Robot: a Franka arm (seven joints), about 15 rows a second.
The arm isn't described. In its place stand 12 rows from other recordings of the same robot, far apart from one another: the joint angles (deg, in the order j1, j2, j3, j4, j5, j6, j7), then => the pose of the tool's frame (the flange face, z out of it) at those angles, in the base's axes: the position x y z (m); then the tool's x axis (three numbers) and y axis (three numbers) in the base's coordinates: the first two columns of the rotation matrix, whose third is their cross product.
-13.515 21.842 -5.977 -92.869 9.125 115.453 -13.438 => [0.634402 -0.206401 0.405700 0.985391 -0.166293 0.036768 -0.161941 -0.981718 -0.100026]
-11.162 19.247 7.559 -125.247 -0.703 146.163 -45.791 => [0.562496 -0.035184 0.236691 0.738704 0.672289 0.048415 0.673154 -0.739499 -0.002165]
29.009 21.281 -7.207 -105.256 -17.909 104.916 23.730 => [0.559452 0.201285 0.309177 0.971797 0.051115 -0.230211 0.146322 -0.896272 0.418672]
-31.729 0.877 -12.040 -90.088 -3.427 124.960 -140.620 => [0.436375 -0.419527 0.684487 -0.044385 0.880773 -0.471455 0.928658 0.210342 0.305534]
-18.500 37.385 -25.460 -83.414 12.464 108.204 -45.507 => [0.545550 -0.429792 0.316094 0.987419 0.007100 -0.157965 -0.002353 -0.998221 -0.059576]
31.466 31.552 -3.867 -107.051 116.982 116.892 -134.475 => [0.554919 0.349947 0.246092 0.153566 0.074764 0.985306 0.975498 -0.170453 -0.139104]
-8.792 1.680 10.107 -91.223 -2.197 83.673 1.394 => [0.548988 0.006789 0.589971 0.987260 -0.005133 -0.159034 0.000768 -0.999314 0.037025]
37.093 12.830 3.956 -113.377 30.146 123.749 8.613 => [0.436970 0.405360 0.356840 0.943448 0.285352 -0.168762 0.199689 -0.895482 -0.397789]
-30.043 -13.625 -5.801 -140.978 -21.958 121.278 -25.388 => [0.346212 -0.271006 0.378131 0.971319 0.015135 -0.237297 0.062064 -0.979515 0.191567]
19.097 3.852 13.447 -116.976 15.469 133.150 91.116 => [0.491174 0.316898 0.432739 0.383305 -0.889708 -0.247986 -0.920128 -0.344502 -0.186235]
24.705 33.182 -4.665 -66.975 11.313 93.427 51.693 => [0.654360 0.275509 0.451249 0.829375 -0.525687 -0.189184 -0.535578 -0.844484 -0.001380]
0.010 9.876 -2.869 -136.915 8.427 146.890 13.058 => [0.502129 -0.027680 0.247258 0.921070 -0.388975 -0.018132 -0.389259 -0.918503 -0.069496]
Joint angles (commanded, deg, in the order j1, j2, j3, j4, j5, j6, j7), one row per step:
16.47, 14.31, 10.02, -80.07, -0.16, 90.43, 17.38
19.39, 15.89, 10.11, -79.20, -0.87, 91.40, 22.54
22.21, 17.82, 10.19, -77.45, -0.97, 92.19, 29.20
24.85, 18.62, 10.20, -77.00, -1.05, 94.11, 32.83
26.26, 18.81, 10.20, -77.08, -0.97, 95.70, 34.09
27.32, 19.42, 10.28, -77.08, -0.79, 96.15, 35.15
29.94, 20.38, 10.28, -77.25, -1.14, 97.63, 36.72
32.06, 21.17, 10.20, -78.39, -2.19, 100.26, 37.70
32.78, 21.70, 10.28, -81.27, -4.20, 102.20, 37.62
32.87, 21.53, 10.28, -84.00, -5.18, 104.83, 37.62
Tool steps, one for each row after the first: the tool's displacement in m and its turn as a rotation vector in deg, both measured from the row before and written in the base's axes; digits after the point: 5 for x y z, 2 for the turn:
-0.00569, 0.03124, -0.00871, -0.61, -0.43, -2.16
-0.00560, 0.03167, -0.00581, 0.11, -0.41, -3.86
-0.00948, 0.02857, -0.00244, 0.73, -1.24, -1.07
-0.00607, 0.01542, -0.00040, 0.82, -0.98, 0.09
-0.00502, 0.01229, -0.00619, 0.13, 0.34, 0.04
-0.01300, 0.02689, -0.01016, 0.04, -0.34, 1.04
-0.00970, 0.02110, -0.01469, -0.25, -1.11, 1.20
-0.00469, 0.00583, -0.02727, -2.32, -0.17, 1.42
-0.00175, 0.00023, -0.01682, -0.63, -0.69, 0.54

